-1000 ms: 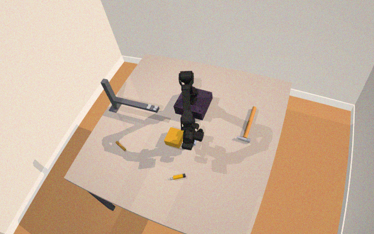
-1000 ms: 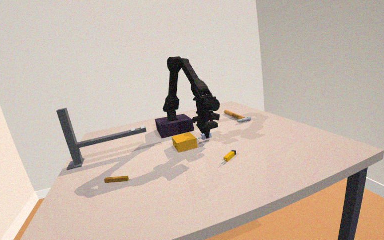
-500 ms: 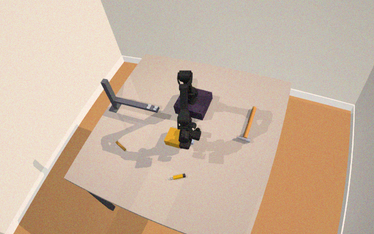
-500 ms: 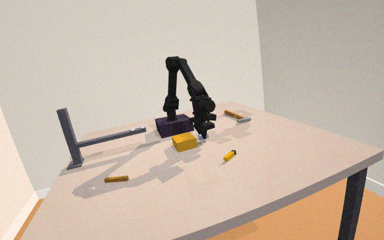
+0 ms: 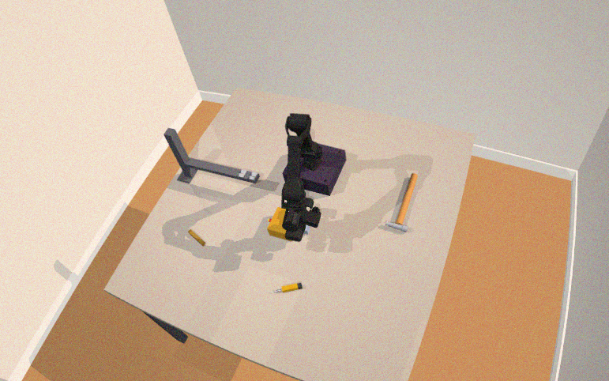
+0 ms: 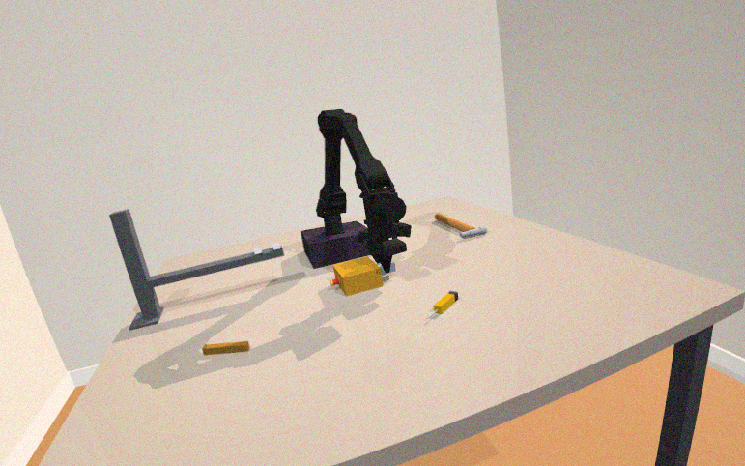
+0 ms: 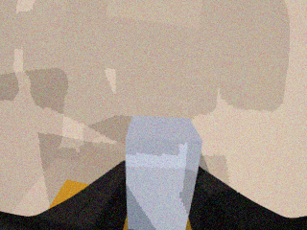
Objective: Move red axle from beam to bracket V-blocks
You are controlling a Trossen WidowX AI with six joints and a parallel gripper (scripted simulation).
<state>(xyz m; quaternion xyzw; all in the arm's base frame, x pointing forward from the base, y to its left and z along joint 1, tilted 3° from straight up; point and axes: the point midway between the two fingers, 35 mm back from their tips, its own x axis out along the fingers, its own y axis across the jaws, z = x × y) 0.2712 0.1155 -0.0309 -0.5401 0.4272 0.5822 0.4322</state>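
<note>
Now: gripper tip 1 cm short of the yellow beam block, 8 cm to the left of it and 1 cm below it. Also, from my gripper tip: small yellow screwdriver (24 cm ahead, 8 cm to the left, 1 cm below); short bar (24 cm ahead, 39 cm to the right, 1 cm below).
</note>
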